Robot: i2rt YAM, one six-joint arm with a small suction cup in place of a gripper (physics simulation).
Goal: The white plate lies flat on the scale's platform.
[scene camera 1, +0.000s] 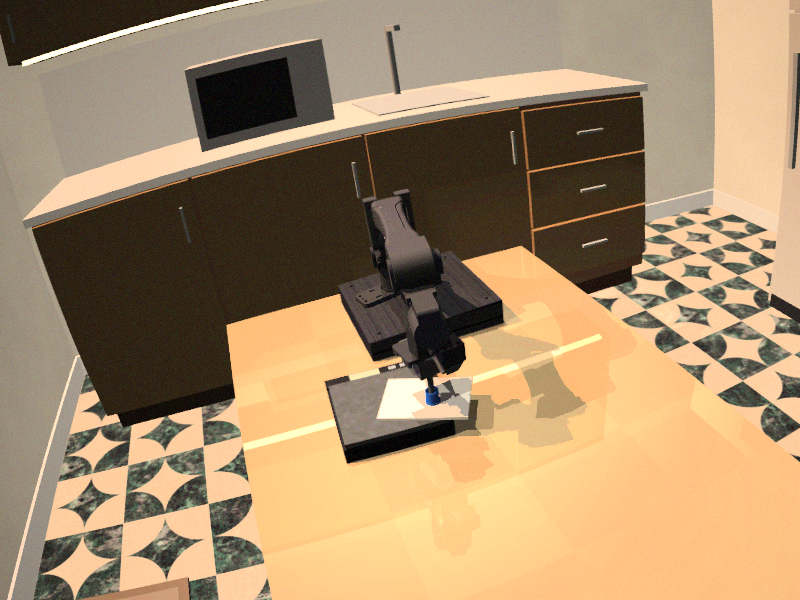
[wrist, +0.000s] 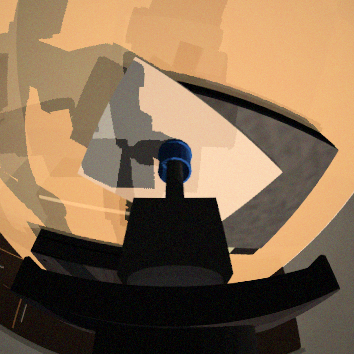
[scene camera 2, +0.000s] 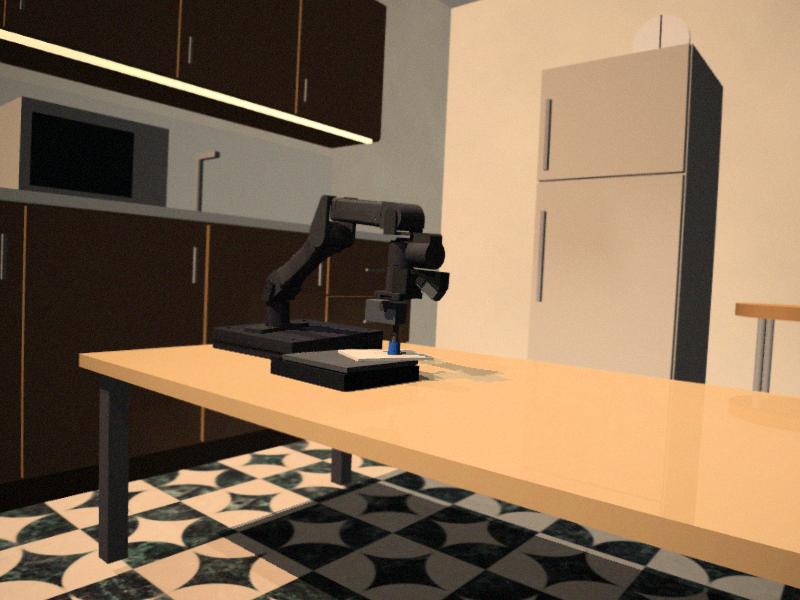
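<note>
The white plate is a thin flat square. It sits level over the right part of the dark grey scale. In the wrist view one corner of the plate juts past the scale's edge over the table. My blue suction cup presses on the plate's top near its middle and holds it. I cannot tell whether the plate rests on the platform or hangs just above it.
The scale stands on the orange table just in front of the arm's black base. Kitchen cabinets stand behind the table, and a fridge is off to the side.
</note>
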